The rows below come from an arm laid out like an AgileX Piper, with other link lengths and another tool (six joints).
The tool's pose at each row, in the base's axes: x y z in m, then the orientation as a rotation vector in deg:
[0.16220, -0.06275, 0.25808, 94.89, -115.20, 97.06]
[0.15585, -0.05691, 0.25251, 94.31, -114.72, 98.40]
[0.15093, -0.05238, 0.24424, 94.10, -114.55, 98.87]
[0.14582, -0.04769, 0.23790, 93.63, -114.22, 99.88]
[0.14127, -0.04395, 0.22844, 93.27, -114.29, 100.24]
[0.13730, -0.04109, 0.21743, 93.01, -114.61, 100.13]
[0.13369, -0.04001, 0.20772, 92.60, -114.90, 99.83]
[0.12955, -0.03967, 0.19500, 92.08, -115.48, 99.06]
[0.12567, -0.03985, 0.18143, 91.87, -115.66, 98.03]
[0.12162, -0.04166, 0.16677, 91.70, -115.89, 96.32]
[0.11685, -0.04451, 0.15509, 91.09, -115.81, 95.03]
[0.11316, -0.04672, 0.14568, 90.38, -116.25, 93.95]
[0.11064, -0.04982, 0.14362, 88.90, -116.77, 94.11]
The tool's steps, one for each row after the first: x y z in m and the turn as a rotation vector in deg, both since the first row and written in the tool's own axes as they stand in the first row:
[-0.00454, 0.00738, -0.00552, 0.78, 0.59, 0.15]
[-0.01044, 0.01581, -0.00819, 1.05, 0.80, 0.21]
[-0.01521, 0.02302, -0.01187, 1.64, 1.25, 0.36]
[-0.02146, 0.03214, -0.01329, 1.79, 1.46, 0.57]
[-0.02831, 0.04205, -0.01312, 1.63, 1.51, 0.79]
[-0.03333, 0.05110, -0.01198, 1.30, 1.67, 0.95]
[-0.03945, 0.06272, -0.00939, 0.60, 1.79, 1.19]
[-0.04584, 0.07482, -0.00593, -0.19, 1.88, 1.02]
[-0.05172, 0.08805, -0.00094, -1.45, 1.91, 0.69]
[-0.05479, 0.09992, 0.00319, -2.54, 2.37, 0.34]
[-0.05740, 0.10936, 0.00654, -3.52, 2.67, 0.43]
[-0.05547, 0.11306, 0.00821, -3.83, 3.46, 1.07]

